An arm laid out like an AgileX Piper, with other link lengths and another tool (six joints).
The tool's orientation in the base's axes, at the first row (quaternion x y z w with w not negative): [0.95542, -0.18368, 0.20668, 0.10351]
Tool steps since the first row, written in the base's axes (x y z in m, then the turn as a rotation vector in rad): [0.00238, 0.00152, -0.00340, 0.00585, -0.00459, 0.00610]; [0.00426, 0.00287, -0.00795, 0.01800, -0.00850, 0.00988]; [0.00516, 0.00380, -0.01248, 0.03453, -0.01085, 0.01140]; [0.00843, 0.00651, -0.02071, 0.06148, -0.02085, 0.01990]
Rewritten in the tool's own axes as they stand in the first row. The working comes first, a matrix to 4 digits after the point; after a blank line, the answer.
The tool's axes in the first row as the columns of a matrix, in the base's axes (used below as rounded here):
[0.8471, -0.3938, 0.3569]
[-0.3082, -0.9111, -0.2737]
[0.4330, 0.1219, -0.8931]

[0.00008, -0.00274, 0.00347, 0.00901, 0.00262, -0.00210]; [-0.00072, -0.00526, 0.00784, 0.02215, 0.00186, -0.00007]; [-0.00220, -0.00702, 0.01195, 0.03753, -0.00232, 0.00511]; [-0.00383, -0.01178, 0.01972, 0.06712, -0.00279, 0.00988]
